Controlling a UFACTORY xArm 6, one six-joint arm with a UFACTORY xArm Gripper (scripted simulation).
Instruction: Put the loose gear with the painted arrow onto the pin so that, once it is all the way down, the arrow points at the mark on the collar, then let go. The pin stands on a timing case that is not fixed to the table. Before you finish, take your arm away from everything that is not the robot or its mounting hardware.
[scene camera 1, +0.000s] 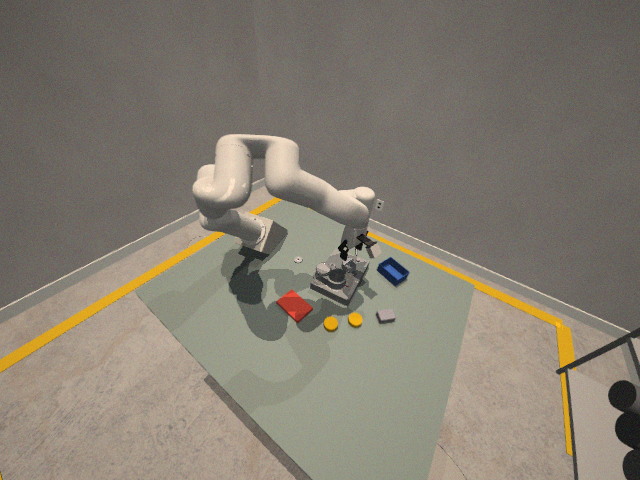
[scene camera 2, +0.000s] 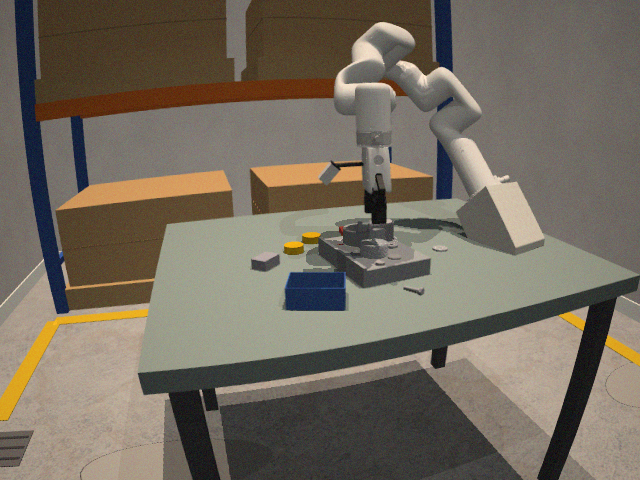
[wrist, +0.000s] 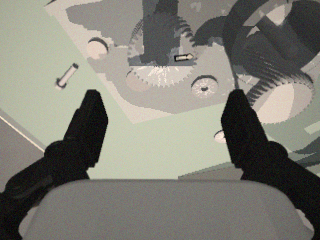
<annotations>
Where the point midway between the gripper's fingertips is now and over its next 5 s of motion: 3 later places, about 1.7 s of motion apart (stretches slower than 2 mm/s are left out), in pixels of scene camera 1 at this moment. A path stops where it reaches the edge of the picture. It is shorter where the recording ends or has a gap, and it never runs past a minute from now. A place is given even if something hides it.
The gripper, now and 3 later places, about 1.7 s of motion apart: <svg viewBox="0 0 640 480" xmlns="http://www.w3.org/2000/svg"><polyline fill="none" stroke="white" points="350,253 350,257 349,261 348,267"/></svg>
</annotations>
